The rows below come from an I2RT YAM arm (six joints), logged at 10 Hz.
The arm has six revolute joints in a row. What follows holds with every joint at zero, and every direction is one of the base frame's. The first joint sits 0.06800 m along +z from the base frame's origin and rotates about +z. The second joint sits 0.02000 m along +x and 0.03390 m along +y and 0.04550 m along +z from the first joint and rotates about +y. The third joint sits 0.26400 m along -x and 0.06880 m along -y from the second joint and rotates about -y. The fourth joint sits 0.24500 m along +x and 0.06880 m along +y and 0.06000 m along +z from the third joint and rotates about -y. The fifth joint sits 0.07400 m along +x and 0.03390 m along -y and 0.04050 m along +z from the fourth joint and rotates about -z. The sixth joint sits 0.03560 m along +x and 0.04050 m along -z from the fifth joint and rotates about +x. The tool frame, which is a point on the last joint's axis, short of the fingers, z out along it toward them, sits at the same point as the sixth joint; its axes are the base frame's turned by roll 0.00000, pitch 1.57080 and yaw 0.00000 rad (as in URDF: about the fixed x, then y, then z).
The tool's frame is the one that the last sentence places.
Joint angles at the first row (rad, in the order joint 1, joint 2, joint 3, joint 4, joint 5, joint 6):
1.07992, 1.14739, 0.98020, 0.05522, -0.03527, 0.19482
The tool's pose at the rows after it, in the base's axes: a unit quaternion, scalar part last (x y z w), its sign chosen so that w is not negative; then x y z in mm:
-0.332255 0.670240 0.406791 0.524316 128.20 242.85 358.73
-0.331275 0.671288 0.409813 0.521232 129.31 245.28 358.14
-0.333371 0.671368 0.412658 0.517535 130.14 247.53 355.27
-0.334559 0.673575 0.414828 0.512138 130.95 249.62 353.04
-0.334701 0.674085 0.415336 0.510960 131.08 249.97 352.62
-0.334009 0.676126 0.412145 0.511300 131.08 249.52 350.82
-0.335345 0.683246 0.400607 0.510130 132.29 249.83 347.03
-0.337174 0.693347 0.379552 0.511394 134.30 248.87 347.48
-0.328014 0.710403 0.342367 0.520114 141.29 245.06 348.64
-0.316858 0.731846 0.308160 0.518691 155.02 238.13 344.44
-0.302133 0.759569 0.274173 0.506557 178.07 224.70 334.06
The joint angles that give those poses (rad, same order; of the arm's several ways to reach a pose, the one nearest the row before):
1.07991, 1.15811, 0.98327, 0.05523, -0.03986, 0.19483
1.07992, 1.16882, 0.98786, 0.05981, -0.04447, 0.20245
1.07993, 1.17807, 0.98328, 0.07055, -0.05367, 0.20554
1.07992, 1.18729, 0.98329, 0.07211, -0.06134, 0.21167
1.07990, 1.18885, 0.98326, 0.07210, -0.06293, 0.21322
1.07992, 1.18730, 0.97716, 0.07207, -0.05681, 0.21170
1.07839, 1.19185, 0.97407, 0.05839, -0.04304, 0.20253
1.07380, 1.19495, 0.99088, 0.01407, -0.01700, 0.18259
1.05242, 1.19956, 1.01390, -0.04095, 0.03673, 0.15806
1.00045, 1.21025, 1.02463, -0.09025, 0.05367, 0.14267
0.90410, 1.22863, 1.02315, -0.13781, 0.02770, 0.12742

